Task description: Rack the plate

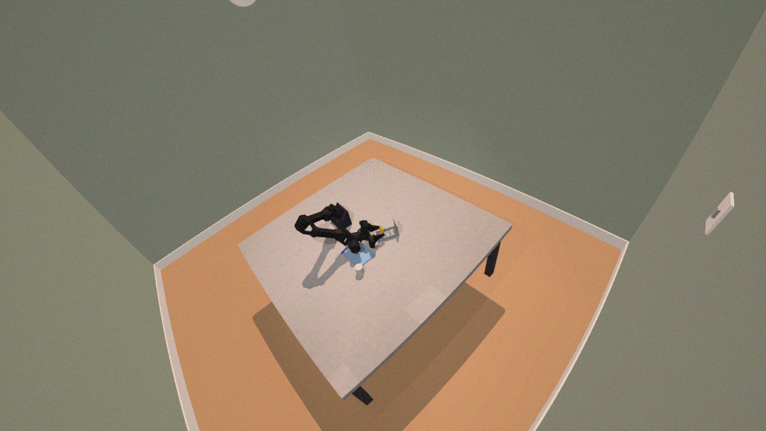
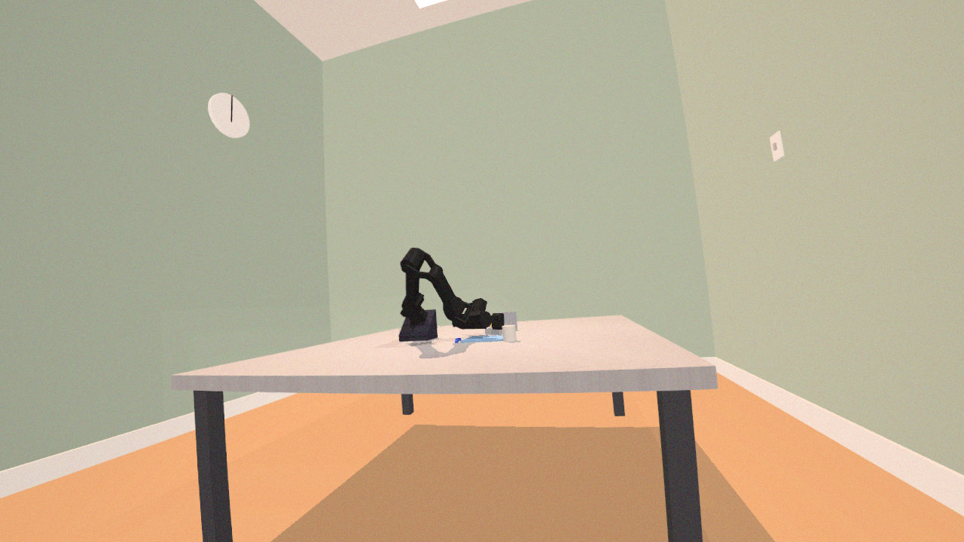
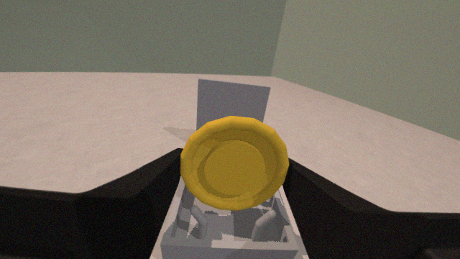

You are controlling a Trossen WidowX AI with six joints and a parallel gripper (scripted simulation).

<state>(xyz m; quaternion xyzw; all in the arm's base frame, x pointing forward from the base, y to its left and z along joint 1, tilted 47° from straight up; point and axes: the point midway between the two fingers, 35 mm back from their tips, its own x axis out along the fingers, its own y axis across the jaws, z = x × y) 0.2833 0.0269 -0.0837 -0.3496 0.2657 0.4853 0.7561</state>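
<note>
Right now the yellow plate is 1 cm to the right of my gripper tip. Also, from my gripper tip: grey dish rack: 1 cm ahead, 2 cm to the left, 2 cm below; then mat: 1 cm ahead, 19 cm to the right, 5 cm below; then white cup: 11 cm ahead, 26 cm to the right, 2 cm below.
</note>
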